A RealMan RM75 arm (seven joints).
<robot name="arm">
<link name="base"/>
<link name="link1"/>
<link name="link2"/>
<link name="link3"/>
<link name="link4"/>
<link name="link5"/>
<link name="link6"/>
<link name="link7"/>
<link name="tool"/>
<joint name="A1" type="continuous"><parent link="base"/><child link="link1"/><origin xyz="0 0 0.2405" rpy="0 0 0"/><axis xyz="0 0 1"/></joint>
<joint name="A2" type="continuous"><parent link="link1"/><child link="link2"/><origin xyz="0 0 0" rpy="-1.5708 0 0"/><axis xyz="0 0 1"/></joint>
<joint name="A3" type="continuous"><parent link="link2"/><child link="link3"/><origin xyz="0 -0.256 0" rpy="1.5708 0 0"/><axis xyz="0 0 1"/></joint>
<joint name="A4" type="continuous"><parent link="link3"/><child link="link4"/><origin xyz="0 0 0" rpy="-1.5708 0 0"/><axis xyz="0 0 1"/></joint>
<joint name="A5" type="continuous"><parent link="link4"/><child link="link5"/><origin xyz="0 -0.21 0" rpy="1.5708 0 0"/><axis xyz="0 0 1"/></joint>
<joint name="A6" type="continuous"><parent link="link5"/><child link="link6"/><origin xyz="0 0 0" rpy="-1.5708 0 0"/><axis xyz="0 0 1"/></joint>
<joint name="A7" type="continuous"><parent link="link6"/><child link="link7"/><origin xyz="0 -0.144 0" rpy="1.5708 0 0"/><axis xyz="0 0 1"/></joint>
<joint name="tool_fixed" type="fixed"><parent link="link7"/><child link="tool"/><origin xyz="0 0 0" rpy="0 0 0"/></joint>
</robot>
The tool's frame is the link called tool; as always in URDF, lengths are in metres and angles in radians. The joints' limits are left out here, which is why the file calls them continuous.
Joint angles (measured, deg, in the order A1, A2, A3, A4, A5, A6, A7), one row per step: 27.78, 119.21, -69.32, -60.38, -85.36, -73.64, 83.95; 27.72, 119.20, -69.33, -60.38, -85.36, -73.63, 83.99; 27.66, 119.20, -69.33, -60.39, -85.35, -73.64, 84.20; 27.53, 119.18, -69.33, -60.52, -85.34, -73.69, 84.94; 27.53, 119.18, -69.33, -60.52, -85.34, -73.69, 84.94; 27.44, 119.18, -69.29, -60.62, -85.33, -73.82, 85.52; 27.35, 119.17, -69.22, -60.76, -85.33, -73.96, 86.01; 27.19, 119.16, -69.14, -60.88, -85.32, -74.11, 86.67; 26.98, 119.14, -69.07, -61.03, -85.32, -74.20, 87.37; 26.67, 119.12, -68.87, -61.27, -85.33, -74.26, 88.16; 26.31, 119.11, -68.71, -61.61, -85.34, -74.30, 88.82; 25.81, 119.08, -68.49, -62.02, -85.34, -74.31, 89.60; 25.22, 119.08, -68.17, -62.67, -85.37, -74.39, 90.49; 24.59, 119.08, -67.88, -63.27, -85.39, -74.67, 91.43; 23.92, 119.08, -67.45, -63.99, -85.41, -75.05, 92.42
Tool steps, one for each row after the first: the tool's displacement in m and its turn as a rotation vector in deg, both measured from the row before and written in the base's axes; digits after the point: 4 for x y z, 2 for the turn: 0.0004, -0.0001, 0.0000, -0.02, 0.00, -0.09; 0.0003, -0.0002, 0.0000, -0.12, 0.09, -0.20; 0.0004, -0.0004, 0.0004, -0.37, 0.27, -0.53; 0.0000, 0.0000, 0.0000, 0.00, 0.00, 0.00; 0.0002, -0.0004, 0.0003, -0.34, 0.25, -0.37; 0.0001, -0.0004, 0.0006, -0.25, 0.20, -0.28; 0.0006, -0.0006, 0.0006, -0.35, 0.29, -0.48; 0.0009, -0.0006, 0.0007, -0.32, 0.27, -0.57; 0.0015, -0.0005, 0.0014, -0.20, 0.33, -0.75; 0.0014, -0.0007, 0.0015, -0.08, 0.26, -0.61; 0.0022, -0.0008, 0.0020, -0.03, 0.32, -0.83; 0.0019, -0.0011, 0.0028, 0.05, 0.37, -0.81; 0.0021, -0.0018, 0.0024, -0.18, 0.41, -0.78; 0.0021, -0.0019, 0.0032, -0.10, 0.46, -0.76
